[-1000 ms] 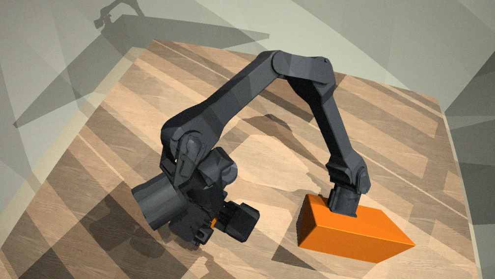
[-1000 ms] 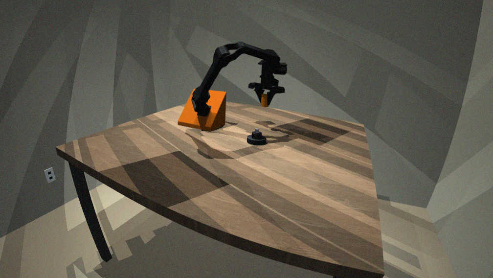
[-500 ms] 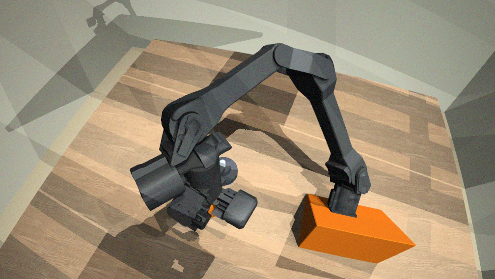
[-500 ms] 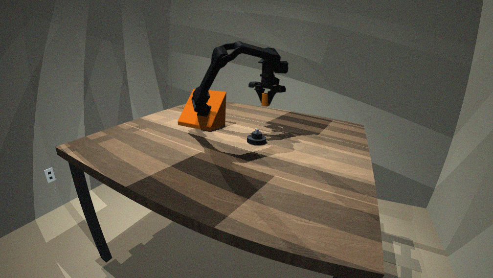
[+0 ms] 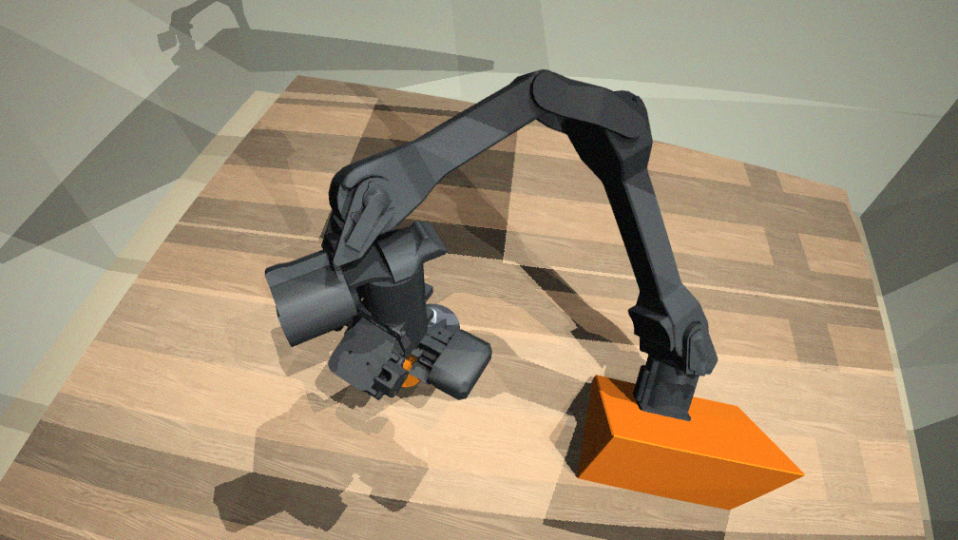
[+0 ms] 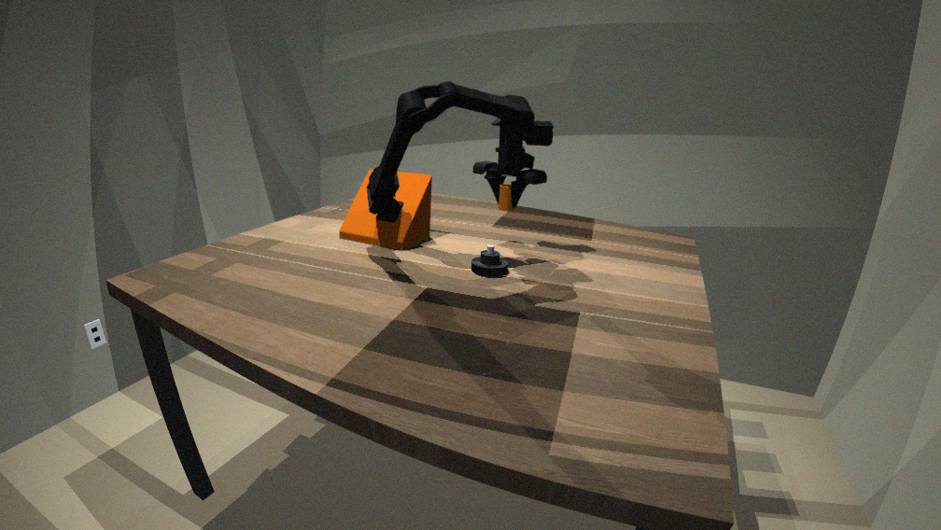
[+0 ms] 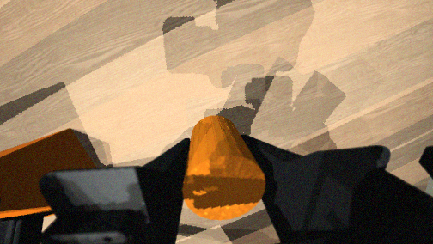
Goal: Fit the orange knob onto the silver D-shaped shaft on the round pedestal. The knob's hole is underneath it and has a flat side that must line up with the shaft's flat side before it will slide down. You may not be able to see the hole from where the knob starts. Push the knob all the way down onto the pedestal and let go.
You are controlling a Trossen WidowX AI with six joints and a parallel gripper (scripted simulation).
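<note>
Right now the round pedestal is 12 cm to the right of my gripper tip, 10 cm below it and 1 cm ahead of it. From my gripper tip the other things lie so: orange knob (3 cm above).
</note>
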